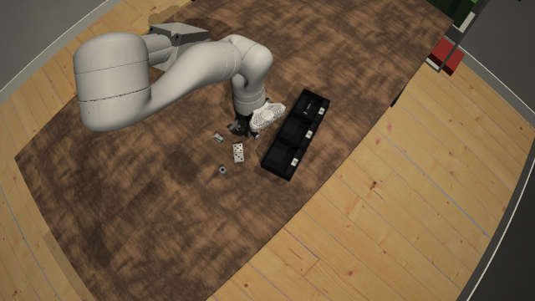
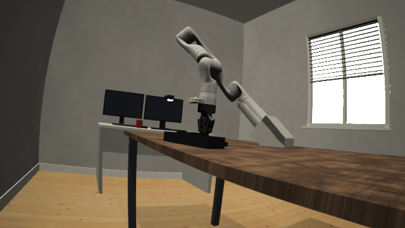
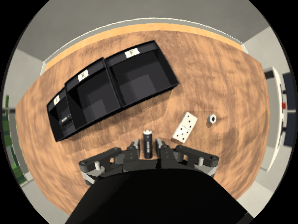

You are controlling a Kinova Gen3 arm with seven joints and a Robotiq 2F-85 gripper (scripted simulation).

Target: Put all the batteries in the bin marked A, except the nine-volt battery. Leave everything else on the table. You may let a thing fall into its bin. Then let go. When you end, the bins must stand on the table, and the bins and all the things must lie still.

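Right now the white domino is 1 cm ahead of my hand, 7 cm to the right of it and 2 cm below it. The rest, counted from my hand: metal nut (1 cm ahead, 13 cm to the right, 2 cm below); black nine-volt battery (4 cm behind, 7 cm to the left, 1 cm below); grey metal piece (5 cm behind, 8 cm to the right, 1 cm below).
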